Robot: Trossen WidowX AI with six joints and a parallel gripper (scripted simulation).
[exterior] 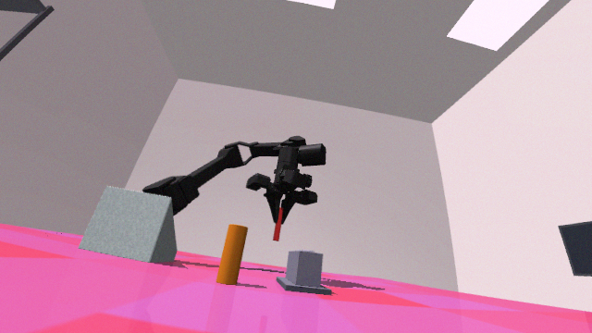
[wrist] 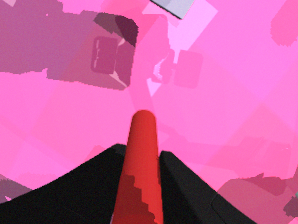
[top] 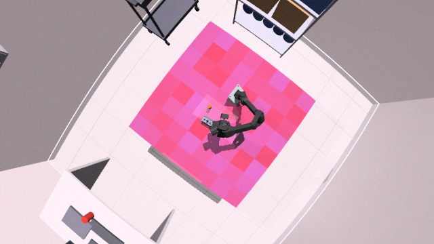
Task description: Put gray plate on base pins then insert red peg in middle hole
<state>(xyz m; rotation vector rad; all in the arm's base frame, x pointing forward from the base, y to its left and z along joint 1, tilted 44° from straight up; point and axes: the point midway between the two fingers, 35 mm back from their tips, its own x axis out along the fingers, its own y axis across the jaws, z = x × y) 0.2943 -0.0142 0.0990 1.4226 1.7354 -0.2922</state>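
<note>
The gray plate is 120 mm to the right of my gripper tip, 70 mm below it and 50 mm ahead of it. The rest, counted from my gripper tip: red peg (right at my gripper tip); then base (120 mm to the right, 110 mm below, 50 mm ahead); then orange cylinder (190 mm to the right, 80 mm below, 60 mm behind).
</note>
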